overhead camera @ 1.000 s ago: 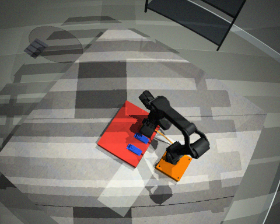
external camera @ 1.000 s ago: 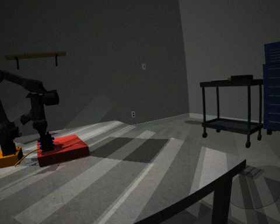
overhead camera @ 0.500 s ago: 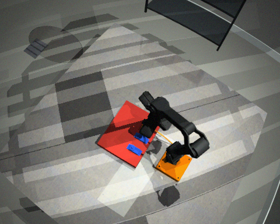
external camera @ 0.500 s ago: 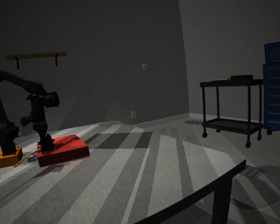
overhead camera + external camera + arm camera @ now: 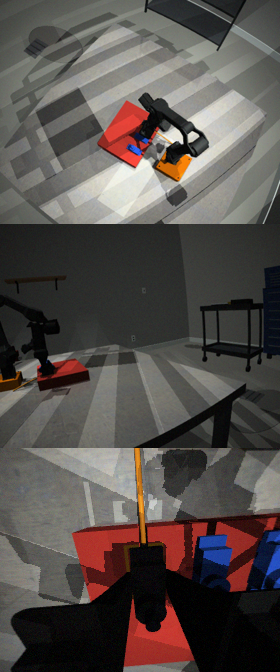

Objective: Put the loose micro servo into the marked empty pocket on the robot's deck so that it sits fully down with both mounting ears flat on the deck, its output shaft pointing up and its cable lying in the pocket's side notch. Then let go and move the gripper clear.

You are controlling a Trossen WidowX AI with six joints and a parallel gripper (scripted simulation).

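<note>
Right now my gripper tip is 130 mm short of the red deck, 60 mm to the right of it and 60 mm above it.
</note>
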